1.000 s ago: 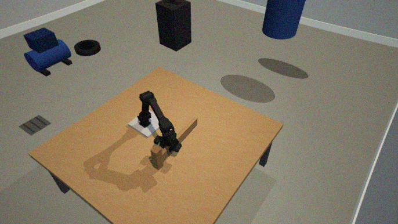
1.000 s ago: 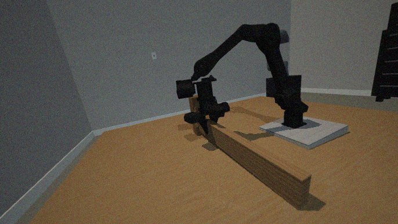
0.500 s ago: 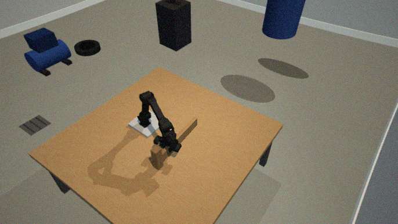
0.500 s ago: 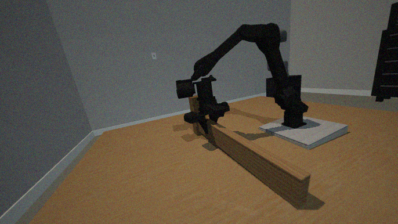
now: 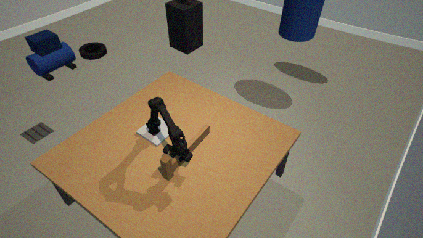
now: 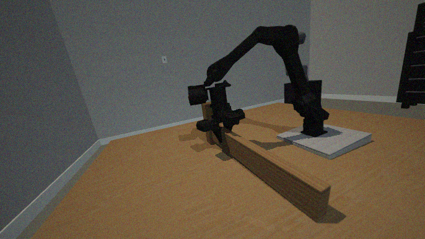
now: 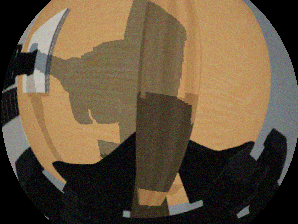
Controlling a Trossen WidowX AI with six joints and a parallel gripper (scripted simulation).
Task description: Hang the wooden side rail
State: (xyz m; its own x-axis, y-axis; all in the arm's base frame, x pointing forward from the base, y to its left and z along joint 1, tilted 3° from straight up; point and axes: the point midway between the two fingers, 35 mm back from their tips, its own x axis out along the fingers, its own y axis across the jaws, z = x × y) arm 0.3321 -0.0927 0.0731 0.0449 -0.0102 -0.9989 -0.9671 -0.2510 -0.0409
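The wooden headboard post is 11 cm to the right of my gripper tip, 4 cm above it and 1 cm ahead of it.
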